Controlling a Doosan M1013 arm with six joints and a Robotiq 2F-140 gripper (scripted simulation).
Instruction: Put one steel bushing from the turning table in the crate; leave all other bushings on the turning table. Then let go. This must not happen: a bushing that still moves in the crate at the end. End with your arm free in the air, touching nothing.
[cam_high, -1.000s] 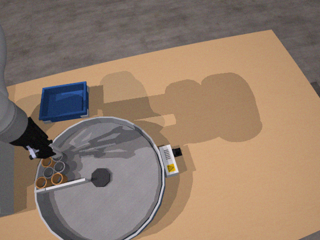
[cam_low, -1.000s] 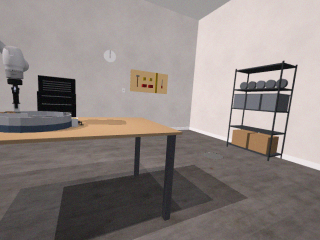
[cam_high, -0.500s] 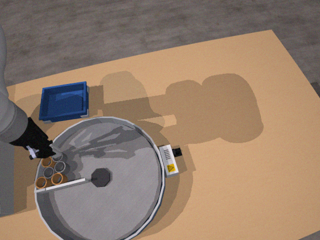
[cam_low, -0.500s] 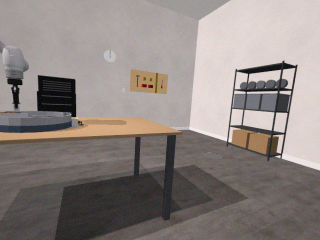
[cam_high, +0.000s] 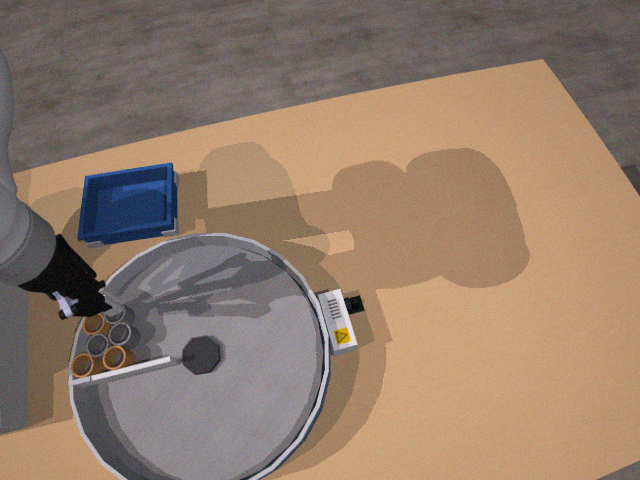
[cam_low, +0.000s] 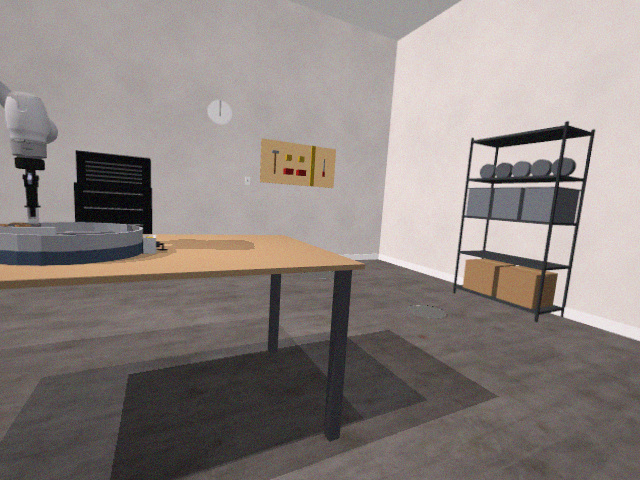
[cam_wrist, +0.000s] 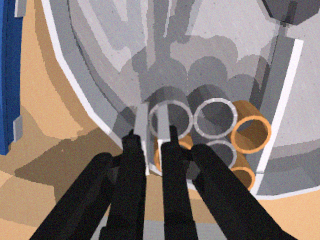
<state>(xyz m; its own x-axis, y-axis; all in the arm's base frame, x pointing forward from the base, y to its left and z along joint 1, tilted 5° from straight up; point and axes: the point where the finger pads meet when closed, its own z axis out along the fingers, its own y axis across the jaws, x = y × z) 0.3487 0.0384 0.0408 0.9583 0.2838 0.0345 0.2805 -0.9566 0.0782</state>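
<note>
Right now the blue crate is 240 mm to the left of my hand and 90 mm below it. From my hand the other things lie so: turning table (140 mm ahead, 100 mm to the right, 60 mm below).
</note>
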